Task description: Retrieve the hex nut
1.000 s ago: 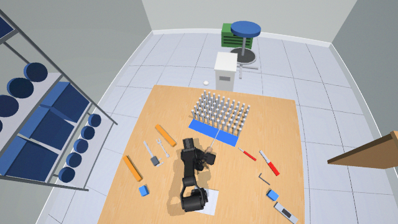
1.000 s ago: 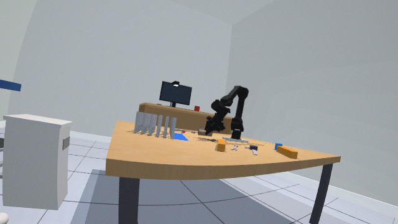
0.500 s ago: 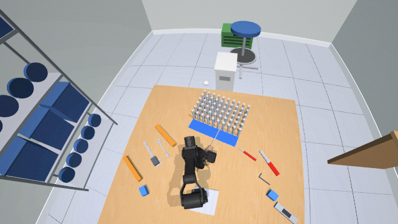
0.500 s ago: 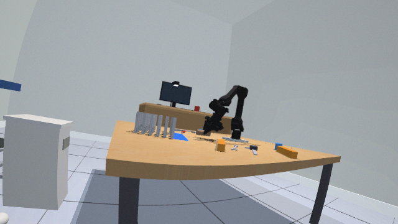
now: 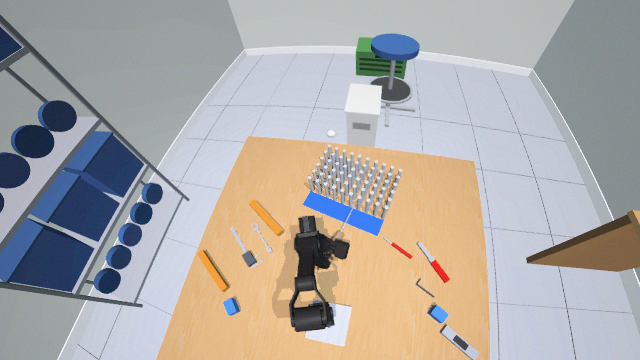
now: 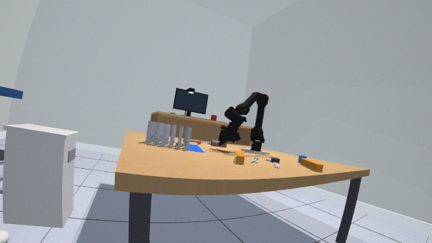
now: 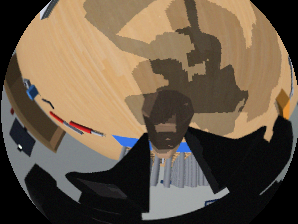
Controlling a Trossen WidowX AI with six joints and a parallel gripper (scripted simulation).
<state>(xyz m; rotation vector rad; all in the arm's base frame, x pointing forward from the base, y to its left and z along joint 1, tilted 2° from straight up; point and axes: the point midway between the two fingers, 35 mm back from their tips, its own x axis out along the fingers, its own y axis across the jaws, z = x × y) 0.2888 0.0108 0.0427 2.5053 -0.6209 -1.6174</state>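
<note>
My gripper tip is now 150 mm short of the blue taped strip, 40 mm above it and 10 mm to the left of it. Round my gripper tip: red screwdriver 240 mm to the right, 30 mm below, 30 mm ahead; then brown-handled hook tool 100 mm ahead, 30 mm to the right; then small wrench 330 mm to the left, 30 mm below, 20 mm behind.
</note>
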